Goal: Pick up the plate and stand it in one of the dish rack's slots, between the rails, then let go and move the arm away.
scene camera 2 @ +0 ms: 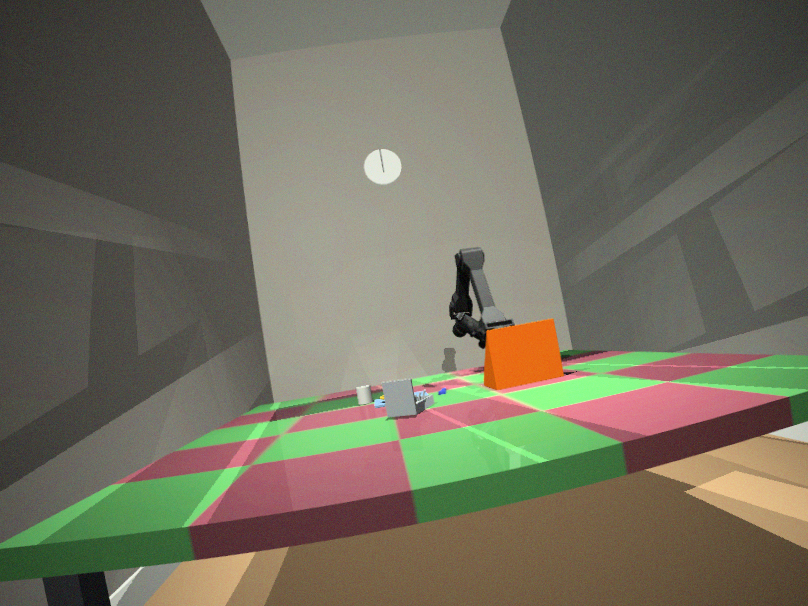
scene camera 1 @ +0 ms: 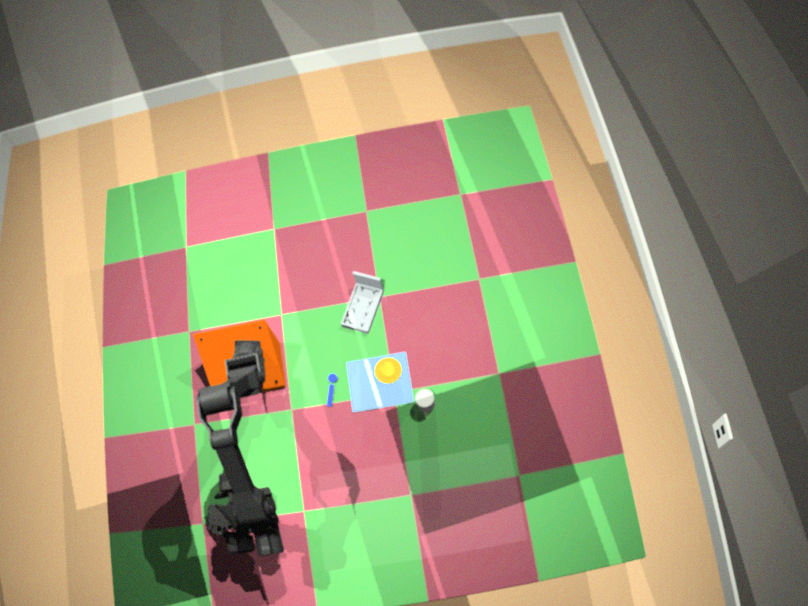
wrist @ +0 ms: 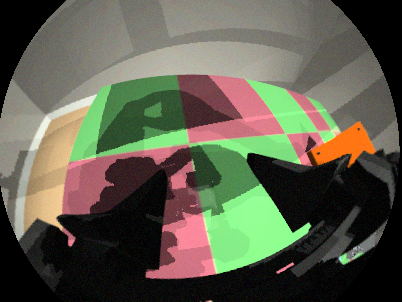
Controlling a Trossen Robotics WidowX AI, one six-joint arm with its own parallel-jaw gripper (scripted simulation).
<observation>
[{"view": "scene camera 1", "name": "gripper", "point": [218,515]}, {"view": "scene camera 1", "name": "grey dish rack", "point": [361,310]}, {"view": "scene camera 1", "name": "light blue mat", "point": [366,392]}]
</observation>
